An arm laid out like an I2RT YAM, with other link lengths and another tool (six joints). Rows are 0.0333 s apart.
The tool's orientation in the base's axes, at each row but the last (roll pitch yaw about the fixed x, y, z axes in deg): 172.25, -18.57, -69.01; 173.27, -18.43, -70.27; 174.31, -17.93, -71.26; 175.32, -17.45, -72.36; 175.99, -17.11, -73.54; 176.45, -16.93, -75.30; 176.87, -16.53, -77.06; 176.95, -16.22, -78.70; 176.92, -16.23, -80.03; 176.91, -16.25, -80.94
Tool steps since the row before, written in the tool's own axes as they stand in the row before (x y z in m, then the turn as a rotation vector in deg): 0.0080, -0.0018, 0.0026, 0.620, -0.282, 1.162; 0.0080, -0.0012, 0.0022, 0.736, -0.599, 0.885; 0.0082, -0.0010, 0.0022, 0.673, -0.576, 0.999; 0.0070, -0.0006, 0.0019, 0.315, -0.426, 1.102; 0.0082, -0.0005, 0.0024, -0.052, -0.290, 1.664; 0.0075, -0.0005, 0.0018, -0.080, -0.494, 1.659; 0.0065, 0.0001, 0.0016, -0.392, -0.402, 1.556; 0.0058, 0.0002, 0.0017, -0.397, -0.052, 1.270; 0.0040, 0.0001, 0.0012, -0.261, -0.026, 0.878; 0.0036, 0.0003, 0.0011, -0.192, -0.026, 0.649
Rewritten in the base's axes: 0.0044, -0.0074, -0.0001, 0.461, -0.858, -0.930; 0.0037, -0.0075, 0.0003, 0.799, -0.774, -0.668; 0.0035, -0.0078, 0.0003, 0.759, -0.761, -0.793; 0.0026, -0.0068, 0.0002, 0.513, -0.509, -0.986; 0.0027, -0.0081, 0.0001, 0.292, -0.377, -1.621; 0.0023, -0.0074, 0.0004, 0.483, -0.302, -1.637; 0.0013, -0.0066, 0.0003, 0.325, 0.000, -1.622; 0.0009, -0.0060, 0.0000, -0.020, 0.023, -1.331; 0.0006, -0.0041, 0.0000, -0.022, 0.001, -0.916; 0.0002, -0.0038, 0.0000, -0.009, 0.001, -0.677
